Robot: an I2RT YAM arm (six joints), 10 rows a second.
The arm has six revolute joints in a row. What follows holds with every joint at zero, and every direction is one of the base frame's. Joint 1 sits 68.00 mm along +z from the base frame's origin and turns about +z. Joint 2 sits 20.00 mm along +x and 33.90 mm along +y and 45.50 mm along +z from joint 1 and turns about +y. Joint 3 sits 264.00 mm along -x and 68.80 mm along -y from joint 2 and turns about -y. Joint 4 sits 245.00 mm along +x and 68.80 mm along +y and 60.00 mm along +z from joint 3 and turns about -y. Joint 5 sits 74.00 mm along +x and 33.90 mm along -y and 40.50 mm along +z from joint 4 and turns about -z. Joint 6 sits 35.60 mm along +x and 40.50 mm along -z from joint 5 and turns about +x. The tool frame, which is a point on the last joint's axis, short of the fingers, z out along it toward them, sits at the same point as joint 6; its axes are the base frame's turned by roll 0.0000, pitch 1.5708 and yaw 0.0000 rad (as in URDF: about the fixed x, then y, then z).
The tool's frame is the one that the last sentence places.
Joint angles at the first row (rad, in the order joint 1, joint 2, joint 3, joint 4, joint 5, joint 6):
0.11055, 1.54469, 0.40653, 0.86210, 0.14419, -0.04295
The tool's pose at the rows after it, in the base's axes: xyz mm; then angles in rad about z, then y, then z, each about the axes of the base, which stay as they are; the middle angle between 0 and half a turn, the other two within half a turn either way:
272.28 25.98 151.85 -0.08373 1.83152 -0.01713
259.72 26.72 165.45 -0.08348 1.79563 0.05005
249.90 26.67 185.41 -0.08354 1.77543 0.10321
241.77 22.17 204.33 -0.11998 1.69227 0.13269
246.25 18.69 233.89 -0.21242 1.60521 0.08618
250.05 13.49 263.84 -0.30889 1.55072 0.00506
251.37 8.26 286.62 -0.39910 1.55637 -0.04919
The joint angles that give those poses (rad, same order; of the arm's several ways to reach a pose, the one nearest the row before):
0.11123, 1.53471, 0.39777, 0.87415, 0.12400, -0.05047
0.11056, 1.42940, 0.36615, 0.83802, 0.05898, -0.06997
0.10682, 1.29892, 0.37100, 0.72329, 0.00354, -0.08281
0.08442, 1.20647, 0.36569, 0.71917, -0.04791, -0.12583
0.07400, 1.15918, 0.43315, 0.69162, -0.01218, -0.21284
0.06198, 1.12038, 0.51735, 0.62315, 0.05691, -0.31003
0.04635, 1.08895, 0.59877, 0.50468, 0.09553, -0.40048

